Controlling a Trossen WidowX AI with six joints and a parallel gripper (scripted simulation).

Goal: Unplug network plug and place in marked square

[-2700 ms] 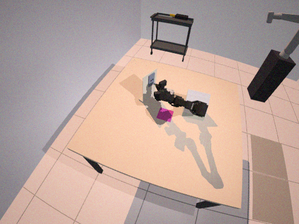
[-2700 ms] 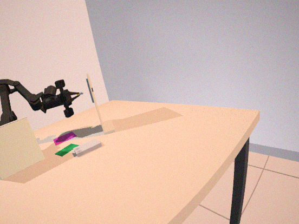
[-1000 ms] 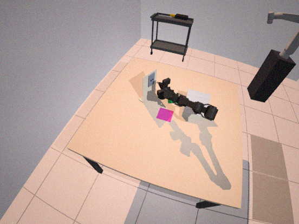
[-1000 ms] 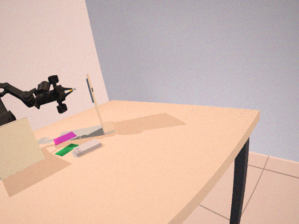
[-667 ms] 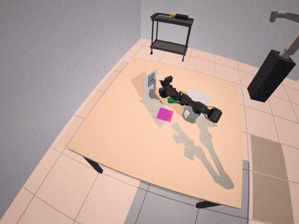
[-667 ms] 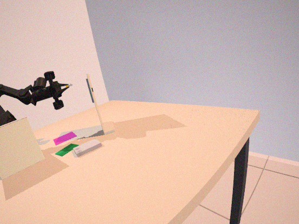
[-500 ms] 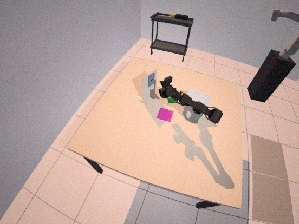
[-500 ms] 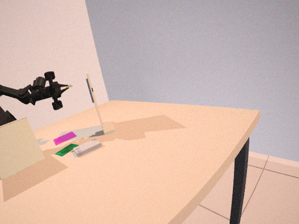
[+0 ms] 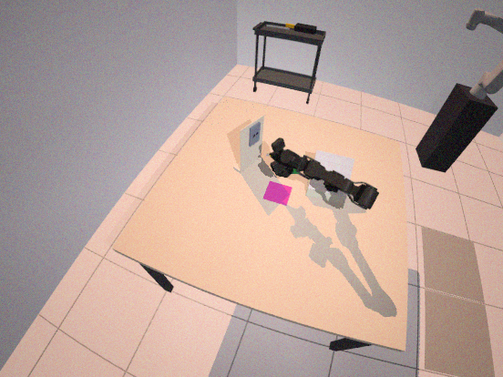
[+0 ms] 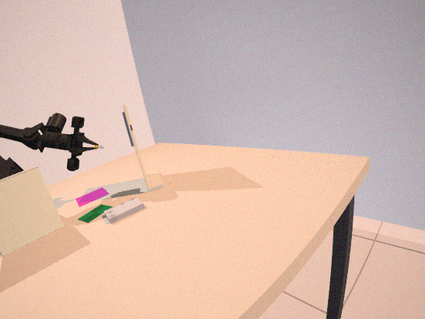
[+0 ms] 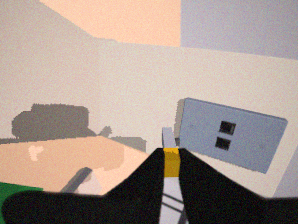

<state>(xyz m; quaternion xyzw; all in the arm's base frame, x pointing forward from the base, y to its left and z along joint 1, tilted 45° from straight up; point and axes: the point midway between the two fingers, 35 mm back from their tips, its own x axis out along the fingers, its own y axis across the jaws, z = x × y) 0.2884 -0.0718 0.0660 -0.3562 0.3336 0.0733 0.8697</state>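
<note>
My gripper tip is now 7 cm past the magenta marked square, 8 cm to the right of it and 18 cm above it. The rest, counted from my gripper tip: network plug: right at my gripper tip; green patch: 11 cm behind, 10 cm to the right, 18 cm below; upright panel: 11 cm ahead, 9 cm to the right, 5 cm below.
</note>
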